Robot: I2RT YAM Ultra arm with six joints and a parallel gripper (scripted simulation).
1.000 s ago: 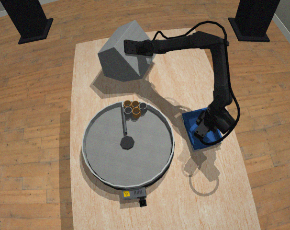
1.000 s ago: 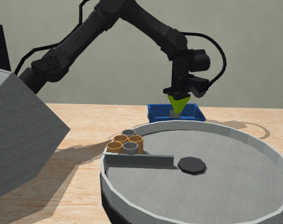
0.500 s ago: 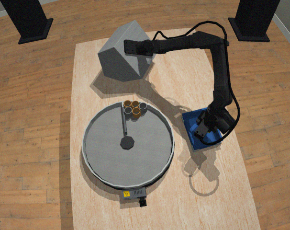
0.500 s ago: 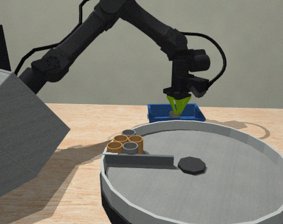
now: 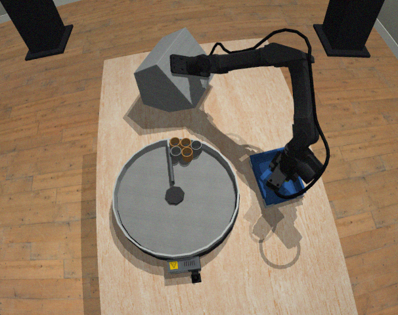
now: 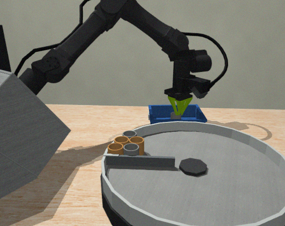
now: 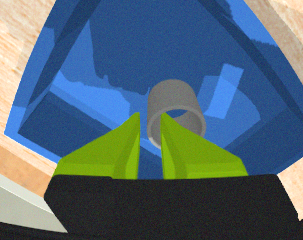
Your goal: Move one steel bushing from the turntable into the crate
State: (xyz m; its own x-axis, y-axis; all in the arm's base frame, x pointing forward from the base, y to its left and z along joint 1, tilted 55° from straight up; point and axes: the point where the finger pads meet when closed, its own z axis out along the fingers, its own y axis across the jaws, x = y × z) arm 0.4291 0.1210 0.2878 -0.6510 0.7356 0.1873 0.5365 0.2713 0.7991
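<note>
Right now the blue crate is 20 mm below my hand, 10 mm to the right of it and 10 mm behind it. Round my hand: round grey turntable (370 mm to the right, 60 mm ahead, 10 mm above).
</note>
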